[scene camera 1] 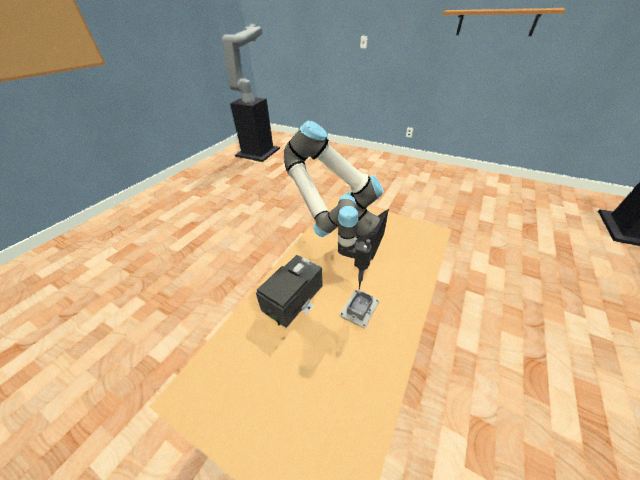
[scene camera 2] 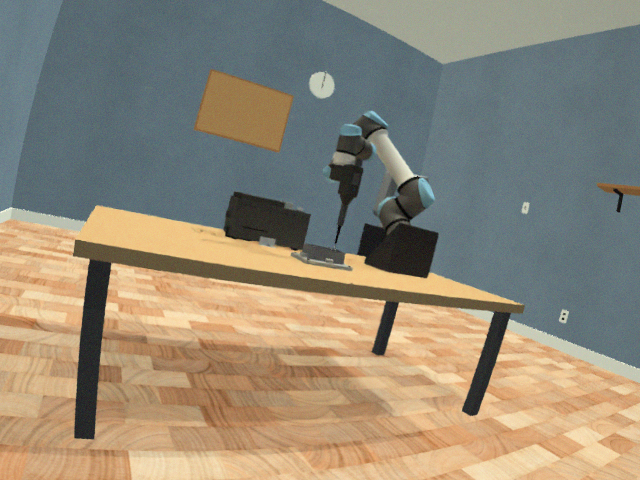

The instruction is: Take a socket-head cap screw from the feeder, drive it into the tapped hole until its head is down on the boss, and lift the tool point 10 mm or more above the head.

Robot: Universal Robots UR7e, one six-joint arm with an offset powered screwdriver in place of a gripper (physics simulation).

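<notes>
The screwdriver (scene camera 1: 359, 285) (scene camera 2: 337, 239) points down, its thin tip at the far edge of the grey housing. In the scene camera 2 view the tip is at or just above the housing's top near its right end; contact cannot be told. The grey housing (scene camera 1: 359, 305) (scene camera 2: 321, 253) has a hollow top and sits on a light flanged plate on the table. The black feeder (scene camera 1: 289, 289) (scene camera 2: 266, 221) stands left of it, with a small light bracket (scene camera 1: 307, 306) (scene camera 2: 267, 241) low on its side. The screw, the tapped hole and any screw on the tip are too small to tell.
The table (scene camera 1: 320, 413) (scene camera 2: 170, 253) carries the feeder, housing and arm. The black arm base (scene camera 2: 405, 250) stands right of the housing in the scene camera 2 view. A second grey arm (scene camera 1: 234, 62) stands on a black pedestal (scene camera 1: 252, 126) by the far wall.
</notes>
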